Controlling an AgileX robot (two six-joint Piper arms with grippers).
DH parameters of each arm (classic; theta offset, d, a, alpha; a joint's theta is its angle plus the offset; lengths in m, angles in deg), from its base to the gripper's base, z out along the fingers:
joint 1: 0 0.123 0 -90
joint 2: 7.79 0 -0.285 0
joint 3: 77.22 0 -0.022 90
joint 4: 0 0.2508 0 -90
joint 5: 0 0 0.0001 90
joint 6: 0 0.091 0 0
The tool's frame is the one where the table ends.
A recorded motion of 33 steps. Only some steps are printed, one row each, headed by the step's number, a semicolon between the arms.
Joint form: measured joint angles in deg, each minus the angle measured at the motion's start. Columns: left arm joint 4, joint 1, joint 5, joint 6, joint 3, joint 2; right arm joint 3, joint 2, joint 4, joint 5, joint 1, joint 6.
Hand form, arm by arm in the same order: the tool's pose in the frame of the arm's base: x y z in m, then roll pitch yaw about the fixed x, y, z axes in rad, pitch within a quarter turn. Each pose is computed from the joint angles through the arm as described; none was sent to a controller.
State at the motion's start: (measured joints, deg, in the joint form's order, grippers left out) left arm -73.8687 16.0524 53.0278 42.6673 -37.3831 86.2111; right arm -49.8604 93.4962 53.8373 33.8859 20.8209 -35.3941
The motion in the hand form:
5: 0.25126 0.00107 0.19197 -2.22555 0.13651 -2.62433; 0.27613 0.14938 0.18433 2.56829 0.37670 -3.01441
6: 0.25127 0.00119 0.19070 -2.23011 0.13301 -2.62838; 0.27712 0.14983 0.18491 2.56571 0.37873 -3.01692
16: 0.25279 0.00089 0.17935 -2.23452 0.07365 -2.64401; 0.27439 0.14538 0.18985 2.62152 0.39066 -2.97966
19: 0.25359 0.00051 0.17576 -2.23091 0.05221 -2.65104; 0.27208 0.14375 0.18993 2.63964 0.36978 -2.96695
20: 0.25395 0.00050 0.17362 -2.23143 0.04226 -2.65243; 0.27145 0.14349 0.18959 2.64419 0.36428 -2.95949
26: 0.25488 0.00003 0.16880 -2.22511 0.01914 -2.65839; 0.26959 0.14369 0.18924 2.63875 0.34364 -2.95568
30: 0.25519 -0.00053 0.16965 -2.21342 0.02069 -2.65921; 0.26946 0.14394 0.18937 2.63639 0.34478 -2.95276
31: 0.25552 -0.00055 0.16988 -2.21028 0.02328 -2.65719; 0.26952 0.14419 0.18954 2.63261 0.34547 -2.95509
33: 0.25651 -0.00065 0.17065 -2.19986 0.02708 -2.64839; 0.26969 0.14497 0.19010 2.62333 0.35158 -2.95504
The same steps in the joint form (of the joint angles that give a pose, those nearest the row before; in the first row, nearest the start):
5: 1.78 0.00 -0.86 -1.11 0.00 0.70; -0.72 2.18 0.86 0.00 0.00 0.00
6: 2.07 0.00 -0.86 -1.13 0.00 0.94; -0.96 2.28 1.00 0.00 0.00 0.00
16: 2.56 0.03 0.27 -1.44 0.00 3.71; -0.97 0.80 -4.77 -0.04 0.00 3.40
19: 2.56 0.03 0.93 -1.45 -0.10 4.75; -0.97 0.49 -7.52 0.96 0.00 5.79
20: 2.56 0.03 1.05 -1.44 -0.10 5.28; -0.97 0.49 -8.08 1.31 0.00 6.06
26: 2.20 0.03 1.69 -1.06 -0.10 6.59; -0.97 0.49 -8.45 2.49 0.00 6.74
30: 1.58 0.03 2.13 -0.61 -0.10 6.59; -0.97 0.49 -8.18 2.60 0.00 6.36
31: 1.27 0.03 2.11 -0.38 -0.10 6.59; -0.97 0.49 -7.85 2.60 0.00 6.18
33: 0.30 0.03 2.11 0.05 -0.10 6.59; -0.97 0.49 -6.82 2.60 0.00 5.18

